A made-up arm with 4 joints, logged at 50 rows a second.
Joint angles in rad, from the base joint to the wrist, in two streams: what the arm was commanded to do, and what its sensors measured. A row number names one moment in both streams.
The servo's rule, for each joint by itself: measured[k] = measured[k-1] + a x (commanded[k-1-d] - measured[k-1]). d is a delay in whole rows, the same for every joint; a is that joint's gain. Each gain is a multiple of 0.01, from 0.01 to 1. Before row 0 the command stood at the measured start. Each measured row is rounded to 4 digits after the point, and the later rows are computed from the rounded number. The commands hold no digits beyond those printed.
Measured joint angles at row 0:
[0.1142 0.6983 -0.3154 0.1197]
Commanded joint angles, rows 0 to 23:
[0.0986 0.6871 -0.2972 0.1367]
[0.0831 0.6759 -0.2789 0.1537]
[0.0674 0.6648 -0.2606 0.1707]
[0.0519 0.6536 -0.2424 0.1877]
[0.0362 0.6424 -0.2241 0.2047]
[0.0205 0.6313 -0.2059 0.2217]
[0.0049 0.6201 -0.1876 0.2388]
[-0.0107 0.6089 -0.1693 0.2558]
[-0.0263 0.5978 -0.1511 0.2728]
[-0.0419 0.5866 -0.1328 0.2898]
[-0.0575 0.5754 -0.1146 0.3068]
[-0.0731 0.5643 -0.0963 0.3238]
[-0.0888 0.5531 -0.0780 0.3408]
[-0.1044 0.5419 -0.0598 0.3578]
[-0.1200 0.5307 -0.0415 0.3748]
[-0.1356 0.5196 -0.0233 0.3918]
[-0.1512 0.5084 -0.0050 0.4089]
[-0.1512 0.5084 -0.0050 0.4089]
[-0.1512 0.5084 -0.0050 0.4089]
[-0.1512 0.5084 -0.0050 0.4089]
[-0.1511 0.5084 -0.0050 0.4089]
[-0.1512 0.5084 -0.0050 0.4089]
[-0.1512 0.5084 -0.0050 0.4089]
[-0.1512 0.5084 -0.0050 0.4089]
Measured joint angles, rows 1 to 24:
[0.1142 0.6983 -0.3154 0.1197]
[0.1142 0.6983 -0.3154 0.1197]
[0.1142 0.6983 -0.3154 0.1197]
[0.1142 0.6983 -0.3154 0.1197]
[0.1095 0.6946 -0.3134 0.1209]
[0.1016 0.6884 -0.3096 0.1232]
[0.0913 0.6806 -0.3042 0.1265]
[0.0795 0.6717 -0.2974 0.1308]
[0.0665 0.6620 -0.2893 0.1360]
[0.0527 0.6519 -0.2801 0.1420]
[0.0384 0.6414 -0.2699 0.1488]
[0.0237 0.6307 -0.2588 0.1563]
[0.0087 0.6198 -0.2470 0.1645]
[-0.0065 0.6088 -0.2344 0.1733]
[-0.0218 0.5978 -0.2212 0.1826]
[-0.0372 0.5867 -0.2075 0.1925]
[-0.0527 0.5756 -0.1933 0.2029]
[-0.0682 0.5645 -0.1786 0.2137]
[-0.0837 0.5533 -0.1635 0.2250]
[-0.0993 0.5422 -0.1481 0.2367]
[-0.1149 0.5310 -0.1324 0.2488]
[-0.1258 0.5235 -0.1184 0.2600]
[-0.1334 0.5185 -0.1059 0.2704]
[-0.1387 0.5152 -0.0948 0.2801]
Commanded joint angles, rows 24 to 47:
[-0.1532 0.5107 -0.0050 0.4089]
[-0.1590 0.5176 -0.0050 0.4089]
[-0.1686 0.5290 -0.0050 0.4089]
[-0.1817 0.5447 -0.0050 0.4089]
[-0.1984 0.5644 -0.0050 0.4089]
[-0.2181 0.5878 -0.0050 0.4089]
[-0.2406 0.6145 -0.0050 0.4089]
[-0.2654 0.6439 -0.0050 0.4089]
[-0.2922 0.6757 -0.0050 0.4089]
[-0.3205 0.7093 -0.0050 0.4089]
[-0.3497 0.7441 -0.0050 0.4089]
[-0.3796 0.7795 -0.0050 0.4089]
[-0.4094 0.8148 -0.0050 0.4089]
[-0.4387 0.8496 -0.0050 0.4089]
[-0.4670 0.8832 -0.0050 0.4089]
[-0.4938 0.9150 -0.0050 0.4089]
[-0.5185 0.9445 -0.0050 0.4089]
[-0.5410 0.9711 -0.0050 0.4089]
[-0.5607 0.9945 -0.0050 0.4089]
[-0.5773 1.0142 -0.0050 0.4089]
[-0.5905 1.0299 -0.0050 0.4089]
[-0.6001 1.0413 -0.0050 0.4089]
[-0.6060 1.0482 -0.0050 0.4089]
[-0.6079 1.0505 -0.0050 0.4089]
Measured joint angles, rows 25 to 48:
[-0.1424 0.5130 -0.0849 0.2891]
[-0.1450 0.5115 -0.0761 0.2975]
[-0.1469 0.5105 -0.0683 0.3053]
[-0.1482 0.5098 -0.0613 0.3126]
[-0.1497 0.5101 -0.0551 0.3193]
[-0.1525 0.5126 -0.0496 0.3256]
[-0.1573 0.5180 -0.0447 0.3314]
[-0.1646 0.5268 -0.0403 0.3368]
[-0.1747 0.5392 -0.0364 0.3418]
[-0.1877 0.5552 -0.0329 0.3465]
[-0.2036 0.5748 -0.0298 0.3509]
[-0.2221 0.5976 -0.0271 0.3550]
[-0.2431 0.6234 -0.0247 0.3588]
[-0.2663 0.6517 -0.0225 0.3623]
[-0.2913 0.6822 -0.0206 0.3656]
[-0.3178 0.7143 -0.0189 0.3686]
[-0.3453 0.7475 -0.0174 0.3714]
[-0.3733 0.7812 -0.0160 0.3740]
[-0.4014 0.8149 -0.0148 0.3764]
[-0.4291 0.8479 -0.0137 0.3787]
[-0.4559 0.8798 -0.0127 0.3808]
[-0.4814 0.9099 -0.0119 0.3828]
[-0.5052 0.9378 -0.0111 0.3846]
[-0.5268 0.9630 -0.0104 0.3863]

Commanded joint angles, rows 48 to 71:
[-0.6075 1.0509 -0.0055 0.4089]
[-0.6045 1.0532 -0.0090 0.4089]
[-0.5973 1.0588 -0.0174 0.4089]
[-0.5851 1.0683 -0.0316 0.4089]
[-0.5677 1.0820 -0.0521 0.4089]
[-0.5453 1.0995 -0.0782 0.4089]
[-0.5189 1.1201 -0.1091 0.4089]
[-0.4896 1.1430 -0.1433 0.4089]
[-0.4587 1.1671 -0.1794 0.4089]
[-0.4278 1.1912 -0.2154 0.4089]
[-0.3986 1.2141 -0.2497 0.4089]
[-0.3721 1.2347 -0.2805 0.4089]
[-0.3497 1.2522 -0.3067 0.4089]
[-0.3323 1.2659 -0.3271 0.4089]
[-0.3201 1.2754 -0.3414 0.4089]
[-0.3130 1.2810 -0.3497 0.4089]
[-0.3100 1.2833 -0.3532 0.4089]
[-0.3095 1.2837 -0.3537 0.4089]
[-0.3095 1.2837 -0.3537 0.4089]
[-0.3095 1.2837 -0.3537 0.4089]
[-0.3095 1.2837 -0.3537 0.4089]
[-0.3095 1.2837 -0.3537 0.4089]
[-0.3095 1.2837 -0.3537 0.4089]
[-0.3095 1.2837 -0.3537 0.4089]
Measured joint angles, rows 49 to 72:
[-0.5459 0.9851 -0.0098 0.3879]
[-0.5622 1.0036 -0.0093 0.3894]
[-0.5753 1.0183 -0.0088 0.3908]
[-0.5851 1.0289 -0.0084 0.3921]
[-0.5918 1.0362 -0.0081 0.3933]
[-0.5956 1.0418 -0.0082 0.3944]
[-0.5961 1.0474 -0.0092 0.3954]
[-0.5928 1.0543 -0.0117 0.3963]
[-0.5853 1.0634 -0.0161 0.3972]
[-0.5733 1.0753 -0.0229 0.3980]
[-0.5570 1.0901 -0.0324 0.3988]
[-0.5368 1.1076 -0.0446 0.3995]
[-0.5134 1.1272 -0.0594 0.4002]
[-0.4877 1.1483 -0.0766 0.4008]
[-0.4610 1.1700 -0.0956 0.4014]
[-0.4343 1.1914 -0.1159 0.4019]
[-0.4089 1.2115 -0.1369 0.4024]
[-0.3859 1.2295 -0.1578 0.4029]
[-0.3662 1.2446 -0.1780 0.4033]
[-0.3502 1.2566 -0.1969 0.4037]
[-0.3381 1.2654 -0.2141 0.4041]
[-0.3295 1.2714 -0.2295 0.4044]
[-0.3235 1.2755 -0.2432 0.4047]
[-0.3193 1.2782 -0.2554 0.4050]

